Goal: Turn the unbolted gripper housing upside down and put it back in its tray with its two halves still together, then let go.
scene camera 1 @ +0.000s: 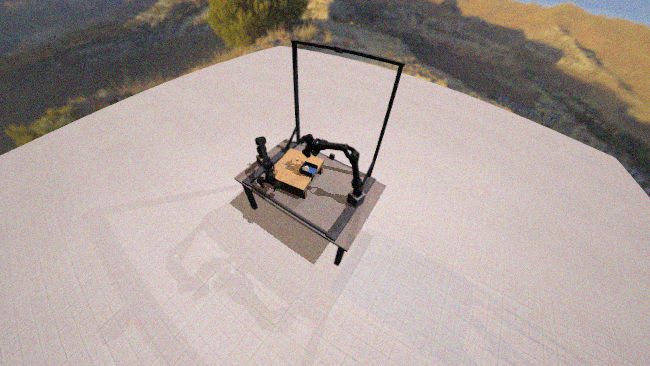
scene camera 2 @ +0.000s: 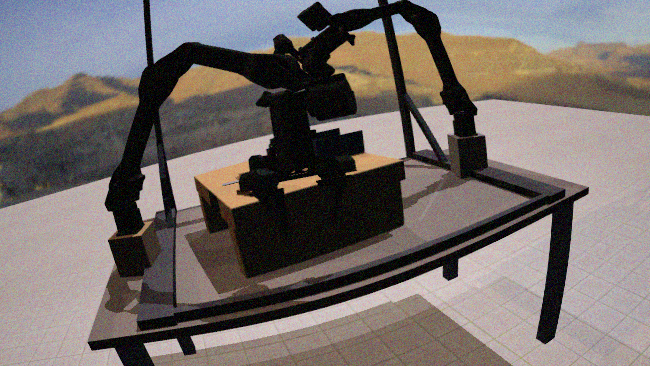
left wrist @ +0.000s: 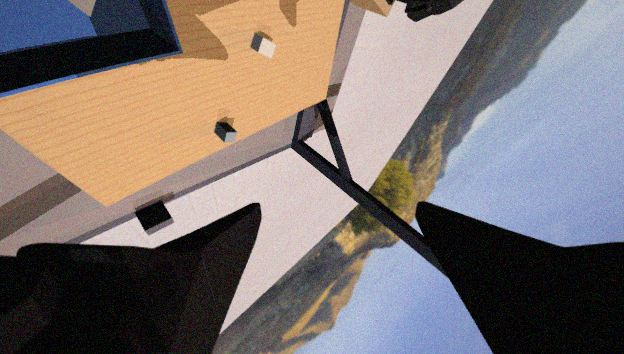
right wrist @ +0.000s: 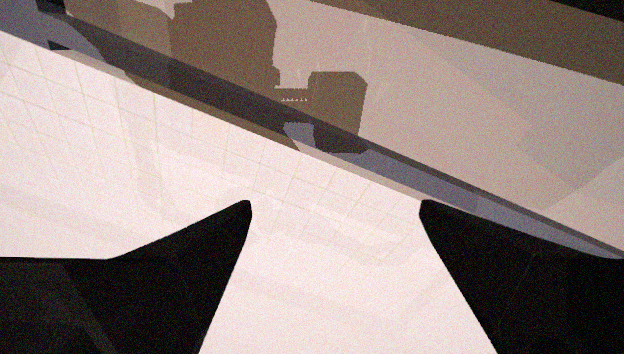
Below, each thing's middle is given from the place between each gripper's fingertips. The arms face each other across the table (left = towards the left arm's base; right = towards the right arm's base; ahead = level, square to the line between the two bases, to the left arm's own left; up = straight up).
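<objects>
Measured from my left hand: the blue tray [scene camera 2: 327, 144] is 90 mm ahead, 70 mm to the left and 170 mm below; the wooden block [scene camera 2: 371, 204] is 90 mm ahead, 50 mm to the right and 260 mm below. Going by its middle, the blue tray is nearer to my left hand than to my right hand.
My right hand is 31 cm past the wooden block, 7 cm to the right of it and 4 cm above it. The blue tray is 31 cm behind my right hand, 19 cm to the left of it and 6 cm above it.
</objects>
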